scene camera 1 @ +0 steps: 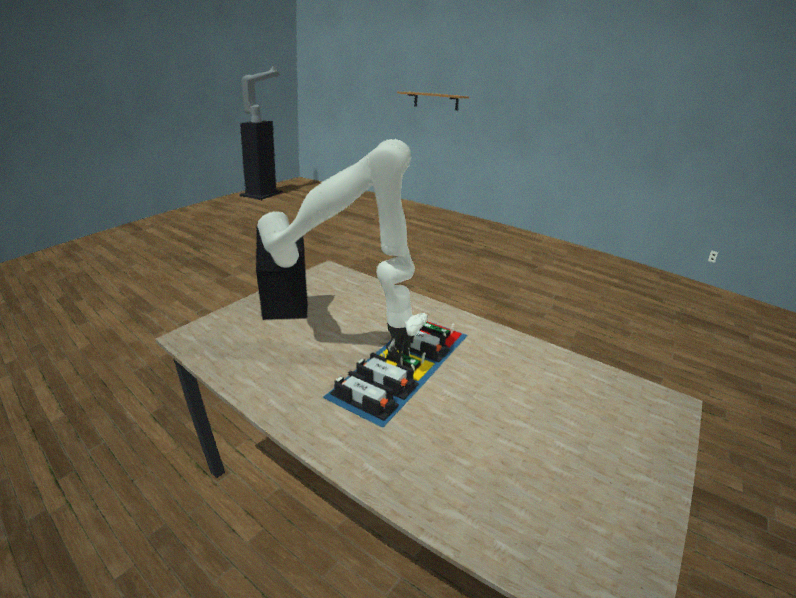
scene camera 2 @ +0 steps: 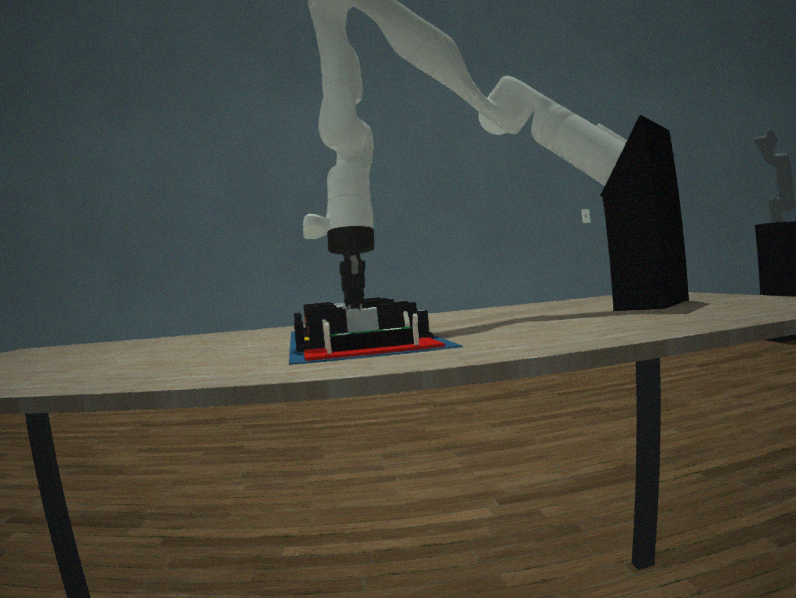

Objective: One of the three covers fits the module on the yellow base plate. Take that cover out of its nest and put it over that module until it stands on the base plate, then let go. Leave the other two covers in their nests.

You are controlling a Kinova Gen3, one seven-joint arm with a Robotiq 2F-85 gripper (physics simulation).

In view: a cover (scene camera 2: 364, 319), a red base plate (scene camera 2: 424, 343) and a blue mat (scene camera 1: 370, 409).
